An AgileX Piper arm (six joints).
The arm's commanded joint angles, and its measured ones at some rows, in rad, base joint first. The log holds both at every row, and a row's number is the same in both.
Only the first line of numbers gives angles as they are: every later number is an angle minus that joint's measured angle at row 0.
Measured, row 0: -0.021 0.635 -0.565 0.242 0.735 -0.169
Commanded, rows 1 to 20: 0.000 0.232 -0.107 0.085 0.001 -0.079; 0.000 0.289 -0.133 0.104 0.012 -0.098; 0.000 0.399 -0.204 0.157 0.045 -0.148; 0.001 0.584 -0.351 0.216 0.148 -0.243; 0.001 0.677 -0.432 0.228 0.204 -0.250; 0.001 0.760 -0.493 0.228 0.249 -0.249; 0.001 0.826 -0.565 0.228 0.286 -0.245; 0.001 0.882 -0.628 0.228 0.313 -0.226; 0.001 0.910 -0.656 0.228 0.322 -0.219; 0.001 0.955 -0.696 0.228 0.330 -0.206; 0.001 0.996 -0.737 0.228 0.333 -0.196; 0.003 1.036 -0.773 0.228 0.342 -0.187; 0.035 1.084 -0.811 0.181 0.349 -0.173; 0.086 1.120 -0.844 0.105 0.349 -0.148; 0.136 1.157 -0.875 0.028 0.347 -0.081; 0.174 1.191 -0.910 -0.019 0.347 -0.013; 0.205 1.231 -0.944 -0.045 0.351 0.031; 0.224 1.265 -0.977 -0.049 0.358 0.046; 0.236 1.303 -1.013 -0.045 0.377 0.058; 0.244 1.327 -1.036 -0.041 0.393 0.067
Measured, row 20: 0.226 1.278 -0.993 -0.035 0.358 0.037
